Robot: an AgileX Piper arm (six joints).
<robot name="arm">
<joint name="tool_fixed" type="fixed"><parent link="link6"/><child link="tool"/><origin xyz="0 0 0"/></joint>
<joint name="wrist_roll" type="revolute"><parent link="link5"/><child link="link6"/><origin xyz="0 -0.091 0" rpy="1.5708 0 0"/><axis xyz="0 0 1"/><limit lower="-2.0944" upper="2.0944"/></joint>
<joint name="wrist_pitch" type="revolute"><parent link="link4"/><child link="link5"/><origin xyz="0 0 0" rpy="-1.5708 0 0"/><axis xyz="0 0 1"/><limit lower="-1.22" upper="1.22"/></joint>
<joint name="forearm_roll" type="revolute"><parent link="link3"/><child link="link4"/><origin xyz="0.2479 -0.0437 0" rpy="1.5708 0 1.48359"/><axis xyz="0 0 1"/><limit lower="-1.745" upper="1.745"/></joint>
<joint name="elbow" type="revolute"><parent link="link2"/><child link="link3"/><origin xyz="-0.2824 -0.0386 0"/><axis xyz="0 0 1"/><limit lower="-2.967" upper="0"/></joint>
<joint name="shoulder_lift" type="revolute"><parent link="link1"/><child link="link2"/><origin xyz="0 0 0" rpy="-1.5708 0 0"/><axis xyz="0 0 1"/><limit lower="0" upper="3.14"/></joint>
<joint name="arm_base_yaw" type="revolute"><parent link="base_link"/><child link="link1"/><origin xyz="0 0 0.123"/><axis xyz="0 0 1"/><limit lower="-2.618" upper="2.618"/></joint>
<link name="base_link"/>
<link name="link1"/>
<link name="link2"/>
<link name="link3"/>
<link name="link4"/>
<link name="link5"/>
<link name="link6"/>
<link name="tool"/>
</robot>
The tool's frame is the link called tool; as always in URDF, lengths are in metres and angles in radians.
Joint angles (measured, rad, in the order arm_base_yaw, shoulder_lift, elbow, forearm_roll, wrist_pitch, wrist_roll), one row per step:
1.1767 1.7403 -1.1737 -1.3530 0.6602 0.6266
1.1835 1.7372 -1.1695 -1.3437 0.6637 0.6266
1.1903 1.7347 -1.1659 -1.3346 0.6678 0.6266
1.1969 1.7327 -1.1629 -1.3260 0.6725 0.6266
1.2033 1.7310 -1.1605 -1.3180 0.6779 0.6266
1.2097 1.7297 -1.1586 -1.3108 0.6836 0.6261
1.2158 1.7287 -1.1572 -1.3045 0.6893 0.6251
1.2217 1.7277 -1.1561 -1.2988 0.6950 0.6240
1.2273 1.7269 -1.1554 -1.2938 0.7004 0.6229
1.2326 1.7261 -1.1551 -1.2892 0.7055 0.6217
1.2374 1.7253 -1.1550 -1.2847 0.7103 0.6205
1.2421 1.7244 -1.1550 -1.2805 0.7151 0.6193
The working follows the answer.
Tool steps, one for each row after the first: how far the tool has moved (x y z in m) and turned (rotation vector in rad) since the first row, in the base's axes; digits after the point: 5 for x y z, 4 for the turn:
-0.00265 -0.00006 -0.00046 0.0008 0.0069 -0.0005
-0.00520 -0.00003 -0.00097 0.0012 0.0134 -0.0015
-0.00759 0.00004 -0.00145 0.0013 0.0193 -0.0029
-0.00984 0.00013 -0.00185 0.0011 0.0244 -0.0049
-0.01201 0.00031 -0.00220 0.0002 0.0285 -0.0065
-0.01402 0.00053 -0.00248 -0.0013 0.0316 -0.0077
-0.01594 0.00076 -0.00265 -0.0028 0.0341 -0.0088
-0.01773 0.00104 -0.00275 -0.0043 0.0361 -0.0095
-0.01941 0.00134 -0.00272 -0.0055 0.0376 -0.0101
-0.02093 0.00160 -0.00263 -0.0064 0.0392 -0.0109
-0.02242 0.00184 -0.00246 -0.0073 0.0404 -0.0116

Tool pose at each row, in the base's axes (x y z in m, rotation vector in rad; rounded; the steps above come from the unrounded poses):
0.19488 0.32673 0.25480 -1.4457 1.5224 -0.4084
0.19224 0.32668 0.25433 -1.4475 1.5283 -0.4035
0.18969 0.32670 0.25383 -1.4491 1.5342 -0.3993
0.18729 0.32678 0.25334 -1.4504 1.5401 -0.3962
0.18505 0.32686 0.25295 -1.4511 1.5456 -0.3941
0.18288 0.32704 0.25259 -1.4524 1.5501 -0.3930
0.18087 0.32727 0.25231 -1.4539 1.5536 -0.3929
0.17895 0.32749 0.25214 -1.4553 1.5564 -0.3931
0.17715 0.32777 0.25204 -1.4567 1.5586 -0.3934
0.17547 0.32807 0.25208 -1.4578 1.5602 -0.3937
0.17395 0.32833 0.25216 -1.4586 1.5621 -0.3939
0.17247 0.32857 0.25233 -1.4592 1.5636 -0.3942

